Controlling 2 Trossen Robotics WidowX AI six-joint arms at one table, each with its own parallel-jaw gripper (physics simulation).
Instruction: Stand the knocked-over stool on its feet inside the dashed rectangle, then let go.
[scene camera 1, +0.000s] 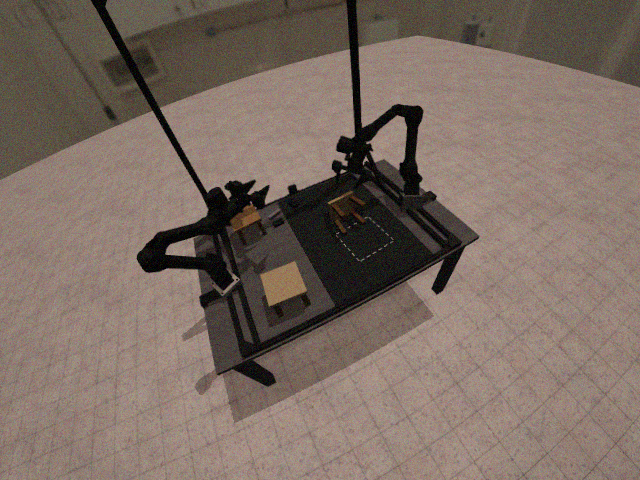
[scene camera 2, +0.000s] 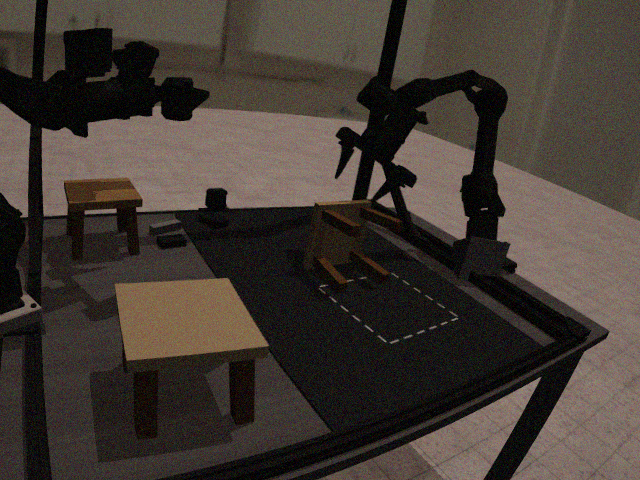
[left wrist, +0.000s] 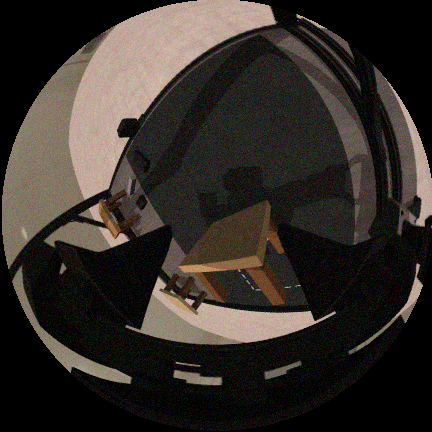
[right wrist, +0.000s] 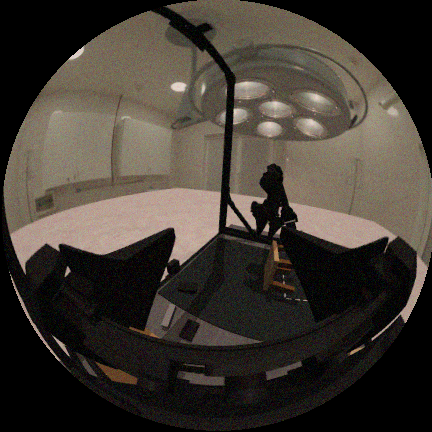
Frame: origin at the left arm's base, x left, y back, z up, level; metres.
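Seen in the pictures: left gripper, fingertip midpoint: (scene camera 1: 345, 186) (scene camera 2: 353, 190) (left wrist: 225, 229) (right wrist: 263, 237); right gripper, fingertip midpoint: (scene camera 1: 262, 183) (right wrist: 228, 232); left arm's base, link origin: (scene camera 1: 411, 194) (scene camera 2: 481, 242); right arm's base, link origin: (scene camera 1: 224, 281).
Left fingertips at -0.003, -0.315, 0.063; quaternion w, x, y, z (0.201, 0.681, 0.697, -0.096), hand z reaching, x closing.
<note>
Pixels of each thing's top centre, then the offset from my left fingertips to it, as dx, dy, dz. "*": a spot on its surface instead.
- knocked-over wooden stool, top centre: (left wrist: 228, 288) (scene camera 2: 360, 211) (right wrist: 288, 251) (scene camera 1: 346, 202) +0.109, +0.004, -0.007
- dashed rectangle, surface spot: (scene camera 2: 389, 342) (left wrist: 254, 289) (scene camera 1: 360, 260) * +0.331, +0.057, -0.139
- upright orange-brown stool, top centre: (scene camera 2: 101, 189) (right wrist: 124, 352) (left wrist: 106, 221) (scene camera 1: 243, 216) +0.140, -0.487, -0.031
- upright stool with a pale top, top centre: (scene camera 2: 184, 313) (scene camera 1: 282, 282) (left wrist: 176, 302) +0.501, -0.225, -0.027
The knocked-over wooden stool (scene camera 1: 342, 197) (scene camera 2: 323, 237) (left wrist: 230, 240) (right wrist: 272, 267) lies on its side on the black mat. Its seat stands on edge and its legs point toward the dashed rectangle (scene camera 1: 360, 260) (scene camera 2: 388, 342) (left wrist: 255, 289); the lower legs reach over its back line. My left gripper (scene camera 1: 345, 179) (scene camera 2: 355, 189) (left wrist: 225, 229) is open and empty, above and behind the stool, apart from it. My right gripper (scene camera 1: 261, 183) (right wrist: 228, 232) is open and empty, raised over the back left of the table near another stool.
An upright orange-brown stool (scene camera 1: 245, 219) (scene camera 2: 100, 191) stands at the back left. An upright stool with a pale top (scene camera 1: 284, 283) (scene camera 2: 186, 317) stands at the front left. Small light (scene camera 2: 165, 226) and dark (scene camera 2: 171, 240) blocks lie near the mat's back left corner. A black block (scene camera 2: 216, 197) shows at the back edge.
</note>
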